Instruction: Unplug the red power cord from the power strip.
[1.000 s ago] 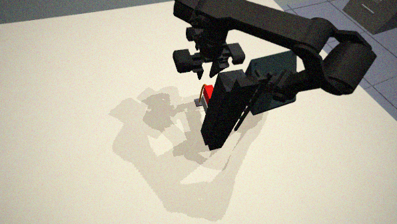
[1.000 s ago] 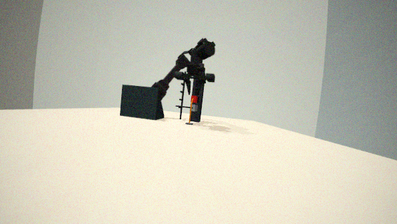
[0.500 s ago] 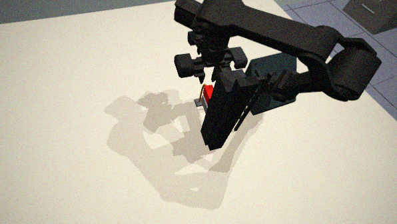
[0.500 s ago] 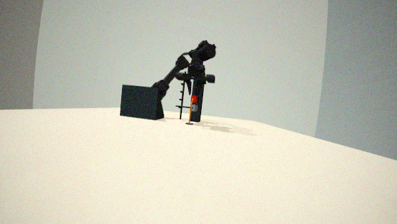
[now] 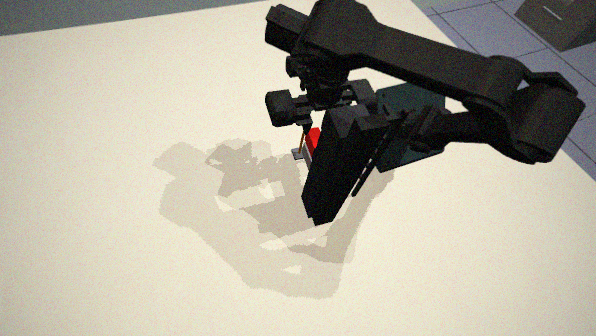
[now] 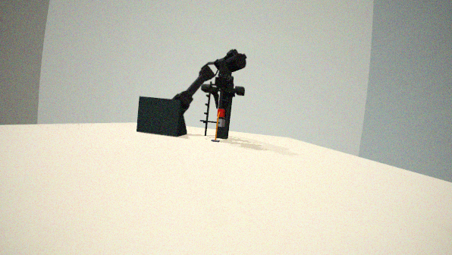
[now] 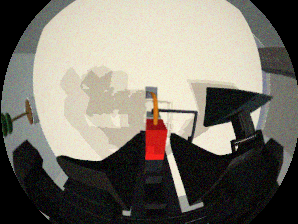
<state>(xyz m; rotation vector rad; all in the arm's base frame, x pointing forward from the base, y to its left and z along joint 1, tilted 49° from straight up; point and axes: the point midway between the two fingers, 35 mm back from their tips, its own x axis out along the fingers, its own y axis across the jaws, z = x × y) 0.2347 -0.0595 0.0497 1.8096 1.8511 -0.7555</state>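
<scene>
The red plug is 30 mm to the left of my gripper tip and 10 mm below it. Also, from my gripper tip: thin black rack 80 mm behind, 100 mm to the left.
</scene>
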